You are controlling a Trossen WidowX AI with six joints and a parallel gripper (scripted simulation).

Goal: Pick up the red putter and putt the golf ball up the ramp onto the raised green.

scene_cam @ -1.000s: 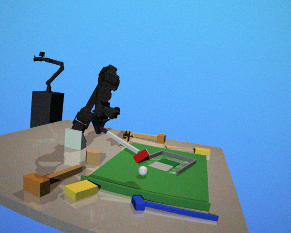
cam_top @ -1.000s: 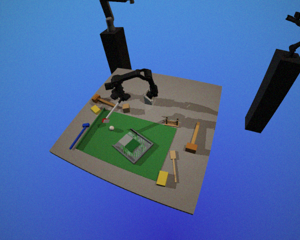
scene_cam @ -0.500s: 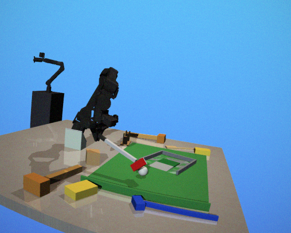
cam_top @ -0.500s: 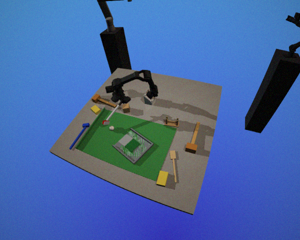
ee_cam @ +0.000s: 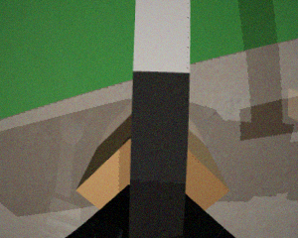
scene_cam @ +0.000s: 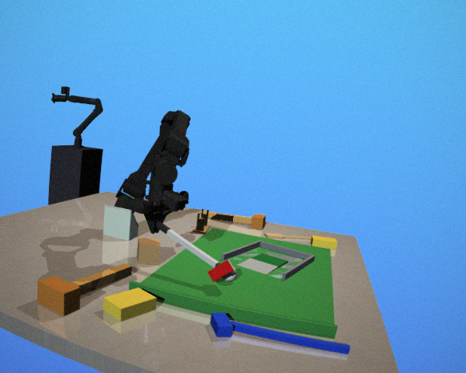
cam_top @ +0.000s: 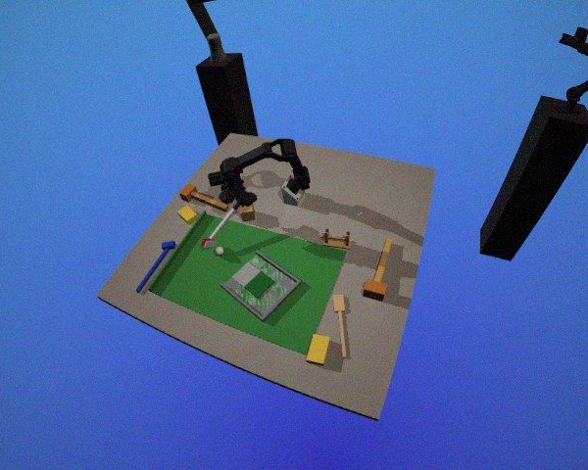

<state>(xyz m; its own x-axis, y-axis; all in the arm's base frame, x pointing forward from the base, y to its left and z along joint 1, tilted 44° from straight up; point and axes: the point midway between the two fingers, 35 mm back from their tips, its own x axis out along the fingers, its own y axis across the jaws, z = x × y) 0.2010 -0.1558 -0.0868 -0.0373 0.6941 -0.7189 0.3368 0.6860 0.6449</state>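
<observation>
The tan cube is 60 mm below my gripper tip and 20 mm behind it. Also, from my gripper tip: white golf ball (230 mm ahead, 60 mm below, 20 mm to the right); then red putter (110 mm ahead, 30 mm to the right, 10 mm below); then wooden stand (460 mm to the left, 50 mm below, 10 mm ahead).
</observation>
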